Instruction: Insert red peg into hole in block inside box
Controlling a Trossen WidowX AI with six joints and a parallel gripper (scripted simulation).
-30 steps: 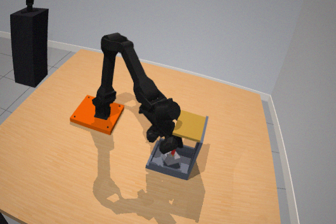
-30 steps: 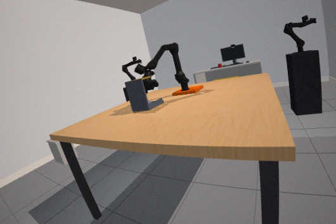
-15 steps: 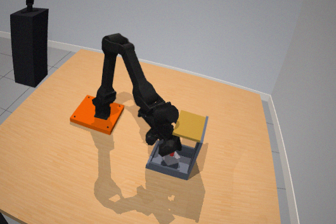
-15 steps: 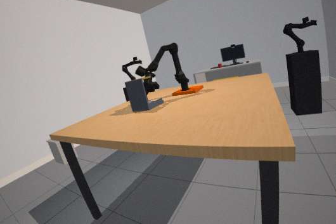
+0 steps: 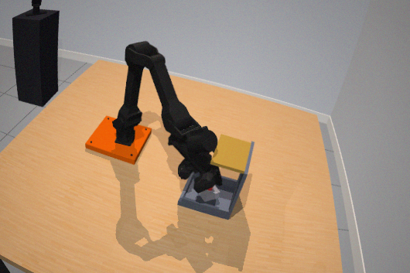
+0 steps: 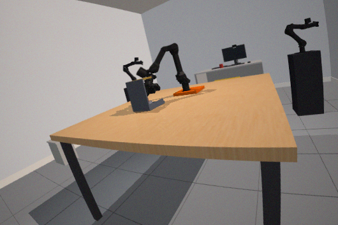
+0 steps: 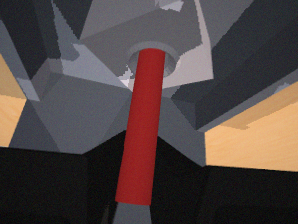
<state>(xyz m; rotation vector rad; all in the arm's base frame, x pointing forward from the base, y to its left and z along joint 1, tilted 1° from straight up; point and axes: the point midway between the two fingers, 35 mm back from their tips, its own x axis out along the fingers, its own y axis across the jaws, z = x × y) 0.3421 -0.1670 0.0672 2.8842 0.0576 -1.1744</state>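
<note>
The back wall is 50 mm ahead of my gripper tip, 40 mm above it and 10 mm to the right of it. Also, from my gripper tip: red peg (30 mm behind, 10 mm below); yellow roof (130 mm above).
</note>
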